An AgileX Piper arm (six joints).
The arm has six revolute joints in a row. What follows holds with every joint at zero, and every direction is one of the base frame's. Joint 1 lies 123 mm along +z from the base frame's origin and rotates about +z. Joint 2 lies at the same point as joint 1 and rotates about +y. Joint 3 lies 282.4 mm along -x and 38.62 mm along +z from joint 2 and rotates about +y. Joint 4 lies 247.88 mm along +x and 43.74 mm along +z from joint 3 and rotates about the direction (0.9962, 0, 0.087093). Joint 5 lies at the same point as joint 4 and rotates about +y. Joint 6 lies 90.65 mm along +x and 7.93 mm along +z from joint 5 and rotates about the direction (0.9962, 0, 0.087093). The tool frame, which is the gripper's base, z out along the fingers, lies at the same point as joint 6; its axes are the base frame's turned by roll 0, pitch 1.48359 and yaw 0 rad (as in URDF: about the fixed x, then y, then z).
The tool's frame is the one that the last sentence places.
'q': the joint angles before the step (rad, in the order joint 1, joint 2, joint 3, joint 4, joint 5, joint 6). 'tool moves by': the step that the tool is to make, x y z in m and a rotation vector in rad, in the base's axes. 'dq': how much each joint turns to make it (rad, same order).
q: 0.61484 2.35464 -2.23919 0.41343 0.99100 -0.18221
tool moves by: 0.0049 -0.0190 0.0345 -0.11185 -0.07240 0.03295
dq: -0.02154 -0.00272 -0.14845 -0.12866 0.16618 -0.00468
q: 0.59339 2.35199 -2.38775 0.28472 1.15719 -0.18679
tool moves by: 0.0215 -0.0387 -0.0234 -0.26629 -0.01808 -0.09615
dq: -0.04540 0.02576 0.01108 -0.25363 0.08647 0.04329
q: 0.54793 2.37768 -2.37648 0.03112 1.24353 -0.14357
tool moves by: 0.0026 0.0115 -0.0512 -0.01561 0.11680 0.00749
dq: 0.00843 0.09078 0.01485 0.04700 0.00188 0.00278
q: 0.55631 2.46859 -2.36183 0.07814 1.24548 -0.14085
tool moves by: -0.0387 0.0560 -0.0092 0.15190 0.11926 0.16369
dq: 0.09508 0.02245 0.00309 0.21603 0.00059 -0.08040
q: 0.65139 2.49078 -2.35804 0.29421 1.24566 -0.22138
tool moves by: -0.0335 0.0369 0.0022 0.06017 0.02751 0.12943
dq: 0.08257 0.00010 -0.00004 0.07940 -0.00005 -0.05558
